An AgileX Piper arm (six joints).
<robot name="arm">
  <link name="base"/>
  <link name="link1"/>
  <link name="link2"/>
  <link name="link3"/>
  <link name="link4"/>
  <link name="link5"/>
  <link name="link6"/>
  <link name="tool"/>
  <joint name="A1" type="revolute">
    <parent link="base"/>
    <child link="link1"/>
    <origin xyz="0 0 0.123"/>
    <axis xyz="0 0 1"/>
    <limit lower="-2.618" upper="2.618"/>
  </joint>
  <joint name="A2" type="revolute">
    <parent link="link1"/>
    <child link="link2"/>
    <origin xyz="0 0 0" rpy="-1.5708 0 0"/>
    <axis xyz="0 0 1"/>
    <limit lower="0" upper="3.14"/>
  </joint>
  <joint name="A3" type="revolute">
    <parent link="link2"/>
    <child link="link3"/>
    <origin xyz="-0.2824 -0.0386 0"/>
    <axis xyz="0 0 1"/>
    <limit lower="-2.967" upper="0"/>
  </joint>
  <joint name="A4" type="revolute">
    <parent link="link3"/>
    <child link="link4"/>
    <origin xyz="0.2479 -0.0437 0" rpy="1.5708 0 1.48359"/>
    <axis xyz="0 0 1"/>
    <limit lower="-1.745" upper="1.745"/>
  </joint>
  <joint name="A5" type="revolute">
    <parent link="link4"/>
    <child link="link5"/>
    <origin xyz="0 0 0" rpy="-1.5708 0 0"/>
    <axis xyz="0 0 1"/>
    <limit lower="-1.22" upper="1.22"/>
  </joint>
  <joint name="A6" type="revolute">
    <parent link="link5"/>
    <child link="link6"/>
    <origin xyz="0 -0.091 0" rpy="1.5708 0 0"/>
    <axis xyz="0 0 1"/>
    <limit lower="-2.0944" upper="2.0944"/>
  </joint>
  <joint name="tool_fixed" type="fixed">
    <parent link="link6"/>
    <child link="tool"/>
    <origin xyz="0 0 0"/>
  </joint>
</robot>
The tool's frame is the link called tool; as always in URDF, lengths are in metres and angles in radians.
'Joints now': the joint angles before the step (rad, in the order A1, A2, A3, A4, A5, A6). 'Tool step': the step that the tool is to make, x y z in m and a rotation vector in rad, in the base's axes. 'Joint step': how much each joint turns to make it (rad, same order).
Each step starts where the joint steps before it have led.
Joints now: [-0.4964, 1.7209, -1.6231, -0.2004, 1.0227, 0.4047]
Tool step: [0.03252, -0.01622, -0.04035, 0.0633, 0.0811, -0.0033]
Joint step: [0.0001, 0.1643, -0.0890, 0.0186, 0.0261, -0.0029]
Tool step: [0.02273, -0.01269, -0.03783, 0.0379, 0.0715, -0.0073]
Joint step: [0.0000, 0.1346, -0.0709, -0.0021, 0.0182, 0.0046]
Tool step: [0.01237, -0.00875, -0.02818, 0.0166, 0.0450, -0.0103]
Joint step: [-0.0021, 0.0880, -0.0396, -0.0104, 0.0008, 0.0105]
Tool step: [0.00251, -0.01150, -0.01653, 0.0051, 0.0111, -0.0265]
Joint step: [-0.0186, 0.0467, -0.0159, -0.0057, -0.0167, 0.0131]
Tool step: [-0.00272, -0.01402, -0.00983, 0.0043, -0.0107, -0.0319]
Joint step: [-0.0305, 0.0256, -0.0055, 0.0065, -0.0268, 0.0053]
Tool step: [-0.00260, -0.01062, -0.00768, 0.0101, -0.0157, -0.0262]
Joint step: [-0.0251, 0.0184, -0.0021, 0.0158, -0.0245, 0.0016]
